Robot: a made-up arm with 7 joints.
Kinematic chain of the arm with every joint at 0, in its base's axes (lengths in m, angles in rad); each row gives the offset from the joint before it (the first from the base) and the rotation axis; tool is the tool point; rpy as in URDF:
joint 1: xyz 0 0 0 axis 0.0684 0.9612 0.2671
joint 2: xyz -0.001 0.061 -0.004 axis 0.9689 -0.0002 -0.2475
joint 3: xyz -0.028 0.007 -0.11 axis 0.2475 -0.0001 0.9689
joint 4: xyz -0.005 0 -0.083 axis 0.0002 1 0
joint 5: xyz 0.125 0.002 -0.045 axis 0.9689 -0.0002 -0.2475
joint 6: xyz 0.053 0 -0.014 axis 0.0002 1 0
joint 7: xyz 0.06 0 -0.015 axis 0.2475 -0.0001 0.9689
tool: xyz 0 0 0 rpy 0 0.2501 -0.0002
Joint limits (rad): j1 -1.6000..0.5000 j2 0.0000..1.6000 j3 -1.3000..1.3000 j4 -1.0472..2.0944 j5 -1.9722..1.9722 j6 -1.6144..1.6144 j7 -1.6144..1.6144
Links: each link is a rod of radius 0.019 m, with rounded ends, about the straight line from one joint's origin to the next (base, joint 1, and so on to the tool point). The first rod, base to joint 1, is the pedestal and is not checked.
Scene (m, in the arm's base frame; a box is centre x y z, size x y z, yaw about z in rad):
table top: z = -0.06
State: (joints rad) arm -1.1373 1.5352 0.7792 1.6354 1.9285 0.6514 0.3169
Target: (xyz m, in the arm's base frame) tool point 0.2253 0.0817 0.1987
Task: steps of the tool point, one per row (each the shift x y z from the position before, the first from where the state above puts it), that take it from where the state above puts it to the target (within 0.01 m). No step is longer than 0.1 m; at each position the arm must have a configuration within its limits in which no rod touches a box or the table.
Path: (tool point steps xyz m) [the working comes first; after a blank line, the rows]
Joints at the target: -1.3604 1.0217 -0.1834 -0.2536 1.9722 0.6543 0.3169
Straight joint move there: clear.

1: 0.0285 -0.0133 0.0506
2: 0.0351 -0.0326 0.0473
3: 0.0354 -0.0517 0.0395
4: 0.0283 -0.0679 0.0277
5: 0.0146 -0.0784 0.0140
6: -0.0040 -0.0807 -0.0005
7: -0.0244 -0.0737 -0.0138

